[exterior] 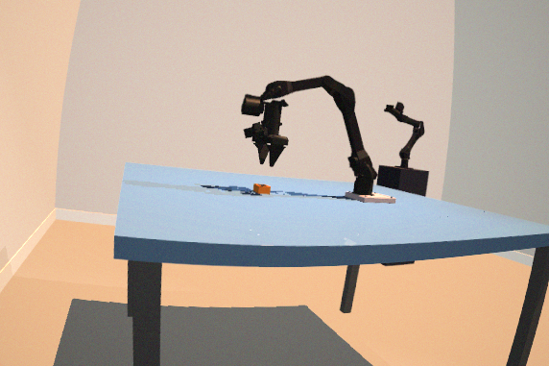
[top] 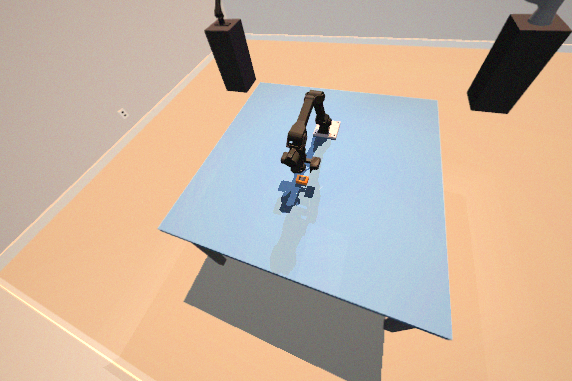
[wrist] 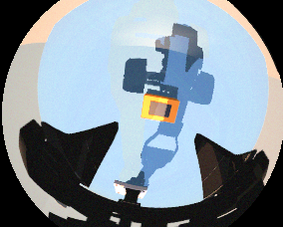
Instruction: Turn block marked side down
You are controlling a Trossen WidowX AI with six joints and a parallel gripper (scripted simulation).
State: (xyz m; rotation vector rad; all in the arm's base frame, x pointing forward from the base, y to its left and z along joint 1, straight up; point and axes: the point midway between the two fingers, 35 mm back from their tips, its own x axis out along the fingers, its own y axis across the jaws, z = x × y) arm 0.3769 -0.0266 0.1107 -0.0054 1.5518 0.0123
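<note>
Now: the orange block 10 mm ahead of my gripper tip and 70 mm below it.
</note>
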